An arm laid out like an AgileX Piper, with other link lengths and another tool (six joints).
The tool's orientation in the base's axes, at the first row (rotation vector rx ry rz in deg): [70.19, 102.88, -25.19]
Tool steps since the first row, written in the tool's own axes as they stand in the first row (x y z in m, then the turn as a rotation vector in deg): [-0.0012, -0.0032, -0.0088, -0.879, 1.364, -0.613]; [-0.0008, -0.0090, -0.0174, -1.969, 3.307, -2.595]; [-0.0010, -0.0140, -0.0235, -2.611, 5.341, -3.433]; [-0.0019, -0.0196, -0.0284, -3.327, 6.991, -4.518]
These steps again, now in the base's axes. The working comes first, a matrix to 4 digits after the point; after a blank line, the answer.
The tool's axes in the first row as the columns of a matrix, in the base's axes (used below as rounded here):
[-0.1137, 0.8750, 0.4706]
[0.5586, 0.4480, -0.6980]
[-0.8216, 0.1835, -0.5397]

[-0.0068, 0.0040, 0.0051, 1.005, 0.548, 1.303]; [-0.0160, 0.0077, 0.0084, 1.896, 2.193, 3.625]; [-0.0232, 0.0096, 0.0109, 3.355, 3.330, 4.978]; [-0.0303, 0.0100, 0.0133, 4.369, 4.427, 6.455]
